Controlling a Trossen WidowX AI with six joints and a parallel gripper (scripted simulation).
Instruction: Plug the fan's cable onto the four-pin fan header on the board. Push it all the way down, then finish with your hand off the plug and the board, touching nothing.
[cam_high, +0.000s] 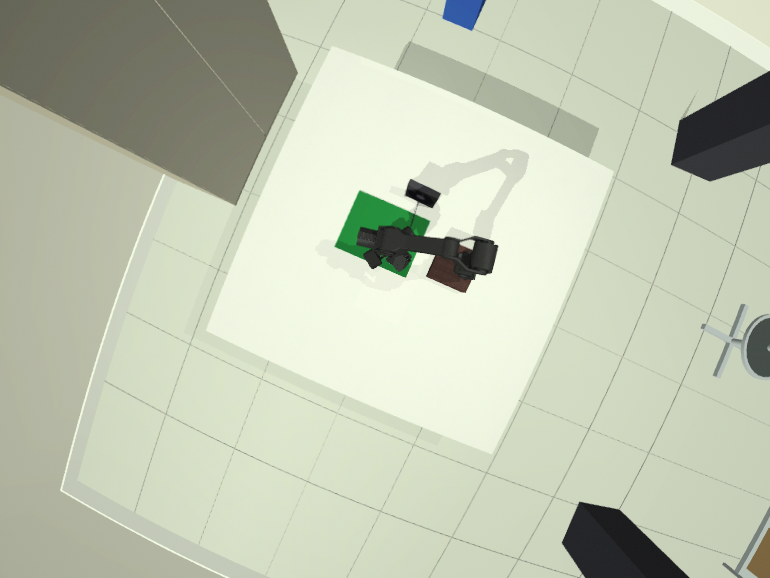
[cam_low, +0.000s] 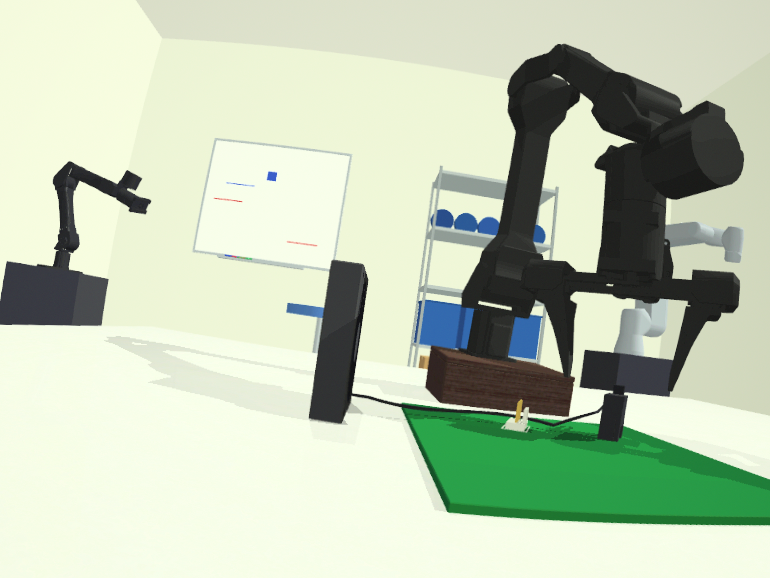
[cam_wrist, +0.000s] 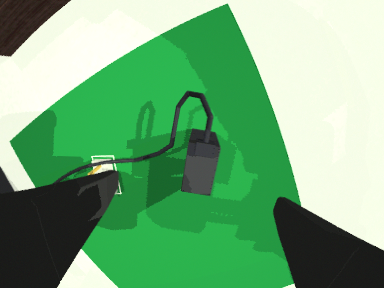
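Now: the black plug 3 cm below my gripper tip, 1 cm to the left of it and 1 cm behind it. From my gripper tip the other things lie so: green board (7 cm below, 6 cm to the right, 5 cm ahead); white four-pin fan header (8 cm to the right, 5 cm below, 3 cm behind); black fan (23 cm to the right, 5 cm behind, 1 cm above).
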